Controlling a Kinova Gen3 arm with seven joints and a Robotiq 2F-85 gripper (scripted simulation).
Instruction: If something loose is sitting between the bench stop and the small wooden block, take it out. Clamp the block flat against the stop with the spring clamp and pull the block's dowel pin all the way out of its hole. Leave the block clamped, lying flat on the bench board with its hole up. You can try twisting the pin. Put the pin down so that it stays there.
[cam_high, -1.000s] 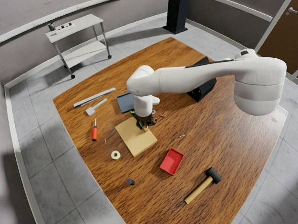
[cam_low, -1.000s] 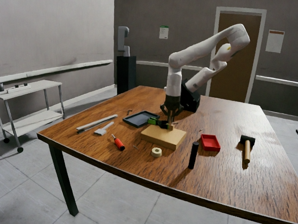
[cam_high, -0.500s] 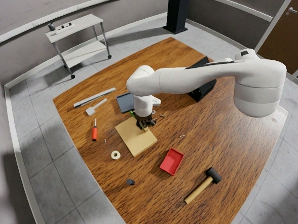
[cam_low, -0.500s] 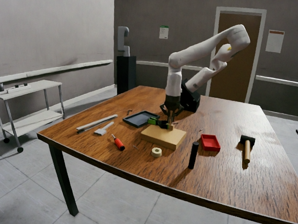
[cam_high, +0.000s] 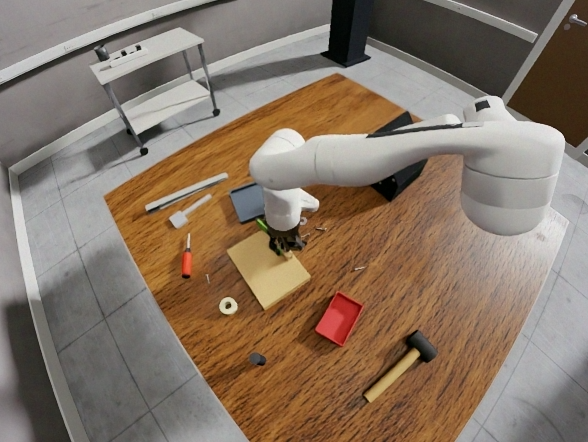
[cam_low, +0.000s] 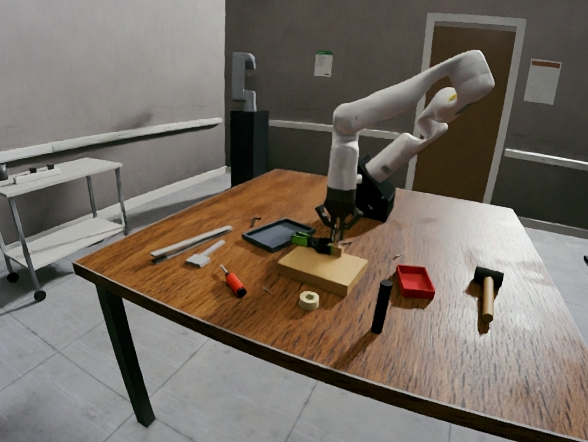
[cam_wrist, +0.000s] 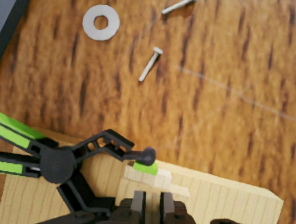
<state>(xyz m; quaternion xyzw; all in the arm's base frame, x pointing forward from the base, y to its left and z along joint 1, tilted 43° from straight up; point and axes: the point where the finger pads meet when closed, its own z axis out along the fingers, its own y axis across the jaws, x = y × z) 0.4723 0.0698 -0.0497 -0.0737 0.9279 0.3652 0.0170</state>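
Right now the pale dowel pin is 20 mm below my hand. From my hand the other things lie so: wooden block 50 mm below; bench board 60 mm below, 50 mm ahead, 10 mm to the right; red bin 230 mm to the left, 80 mm below, 10 mm ahead.
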